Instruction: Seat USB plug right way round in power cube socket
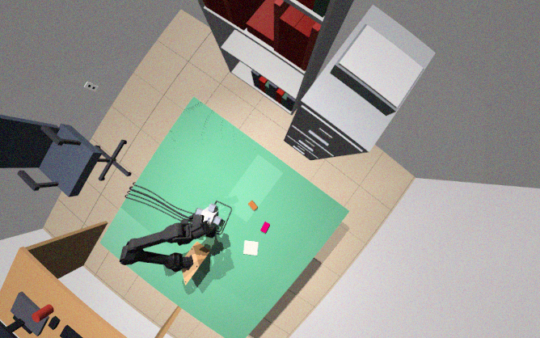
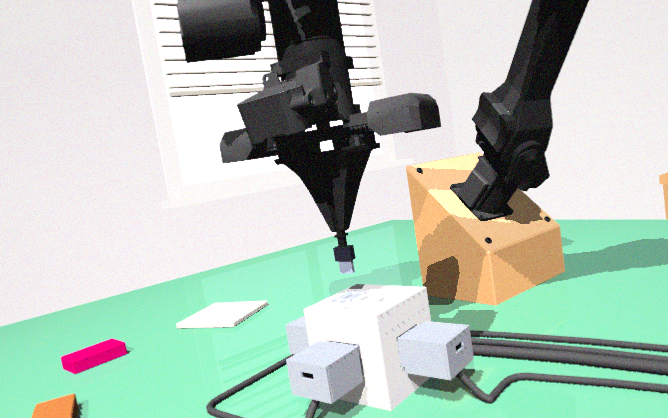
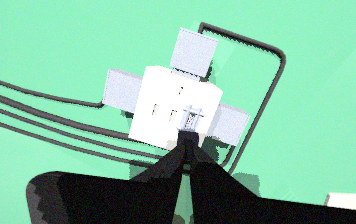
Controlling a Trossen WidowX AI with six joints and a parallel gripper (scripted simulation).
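Right now my gripper tip is 20 mm above the USB plug. Also, from my gripper tip: socket: 70 mm below; then white flat card: 10 mm behind, 330 mm to the right, 130 mm below; then orange block: 230 mm ahead, 160 mm to the right, 130 mm below.
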